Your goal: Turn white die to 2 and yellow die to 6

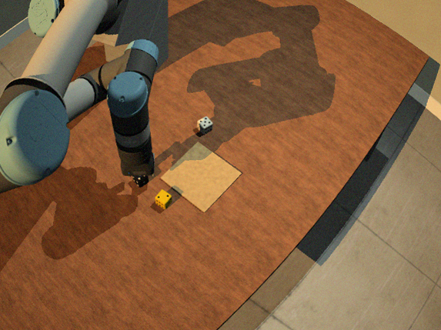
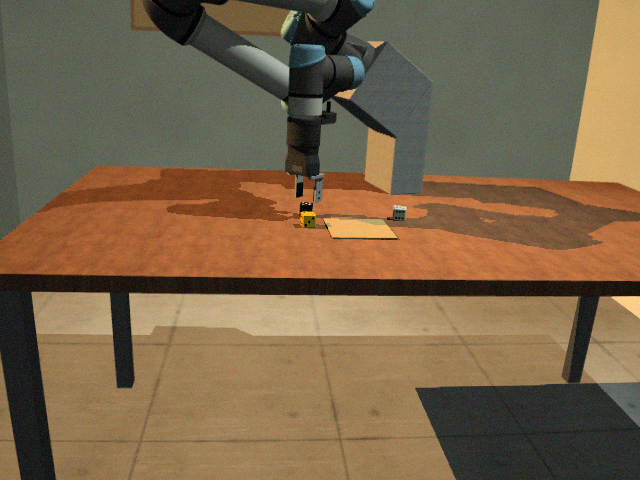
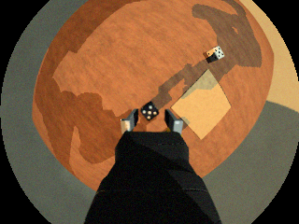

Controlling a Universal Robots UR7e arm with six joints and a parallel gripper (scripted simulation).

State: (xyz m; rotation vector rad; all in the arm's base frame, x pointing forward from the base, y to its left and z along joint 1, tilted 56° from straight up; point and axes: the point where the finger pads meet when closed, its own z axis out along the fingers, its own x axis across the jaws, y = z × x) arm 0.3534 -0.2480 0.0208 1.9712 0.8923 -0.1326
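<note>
Now: the black die 40 mm below my hand. Round my hand: white die (220 mm to the left, 40 mm below, 20 mm ahead); then yellow die (80 mm ahead, 40 mm below, 10 mm to the right); then tan mat (100 mm to the left, 100 mm ahead, 60 mm below).
</note>
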